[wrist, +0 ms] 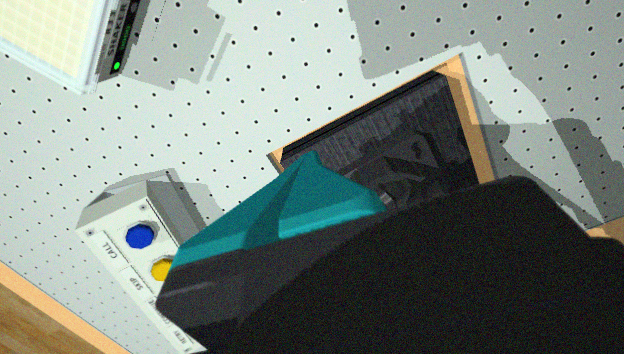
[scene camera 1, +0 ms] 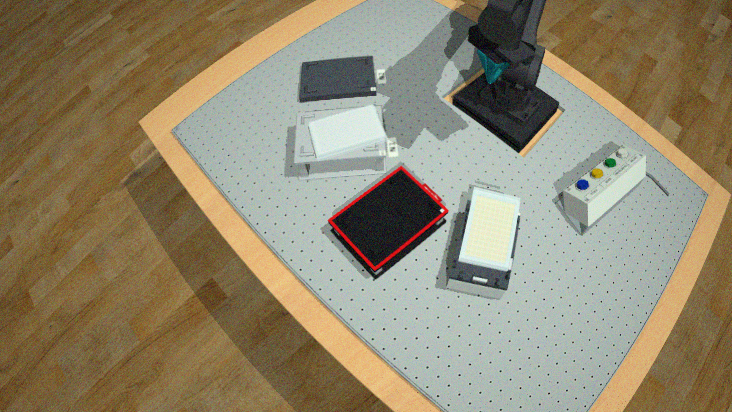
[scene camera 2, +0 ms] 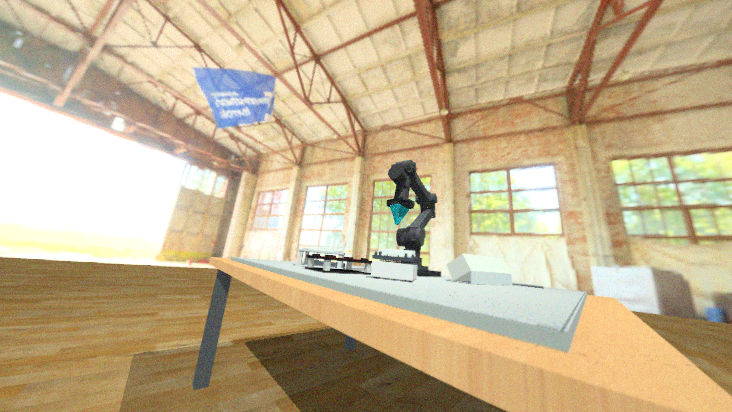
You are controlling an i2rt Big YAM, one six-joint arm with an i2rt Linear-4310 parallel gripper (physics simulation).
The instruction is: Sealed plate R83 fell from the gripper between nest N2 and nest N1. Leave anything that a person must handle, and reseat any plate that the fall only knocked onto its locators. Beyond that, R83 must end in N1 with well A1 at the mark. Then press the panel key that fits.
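Places are measured from the arm's base along level axes (x ahead, y left, z up), in millimetres.
Where they show: gripper, fingertip midpoint: [wrist: 314, 164] [scene camera 1: 490, 82] [scene camera 2: 396, 224]; arm's base, origin of the base link: [wrist: 381, 185] [scene camera 1: 509, 102].
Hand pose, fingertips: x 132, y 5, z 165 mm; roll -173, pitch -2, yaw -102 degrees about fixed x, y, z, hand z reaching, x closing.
Observation:
Each offset is from my fingertips to the top centre of the thing. "*": to the spot under its first point.
My gripper [scene camera 1: 492, 81] [scene camera 2: 398, 223] [wrist: 314, 164] is shut and empty, with teal fingers pointing down, above the arm's base. A pale, smooth-topped plate @(dz -106, dx +182, dy -180 mm) [scene camera 1: 347, 131] lies askew on a light grey nest @(* dz -127, dx +240, dy -239 mm) [scene camera 1: 302, 138], turned against its corner locators. A dark nest @(dz -163, dx +49, dy -342 mm) [scene camera 1: 338, 77] behind it bears no plate. The small nest tags are too small to read surely. A plate with yellowish wells @(dz -105, dx +176, dy +133 mm) [scene camera 1: 490, 230] [wrist: 45, 40] sits on the shaker [scene camera 1: 476, 276] [wrist: 112, 55]. The key panel @(dz -102, dx -88, dy +274 mm) [scene camera 1: 607, 191] [scene camera 2: 481, 271] has blue @(dz -112, dx -23, dy +230 mm) [scene camera 1: 582, 184] [wrist: 140, 236], yellow @(dz -112, dx -70, dy +245 mm) [scene camera 1: 597, 173] [wrist: 161, 270], green @(dz -112, dx -118, dy +260 mm) [scene camera 1: 610, 162] and white @(dz -112, dx -166, dy +275 mm) [scene camera 1: 622, 152] keys.
A red-rimmed black nest @(dz -140, dx +253, dy -22 mm) [scene camera 1: 386, 220] stands between the light grey nest and the shaker. In the wrist view, CALL is beside the blue key and SKIP beside the yellow. The arm's base [scene camera 1: 504, 112] stands behind the shaker. A cable @(* dz -181, dx -218, dy +392 mm) [scene camera 1: 658, 184] runs from the panel.

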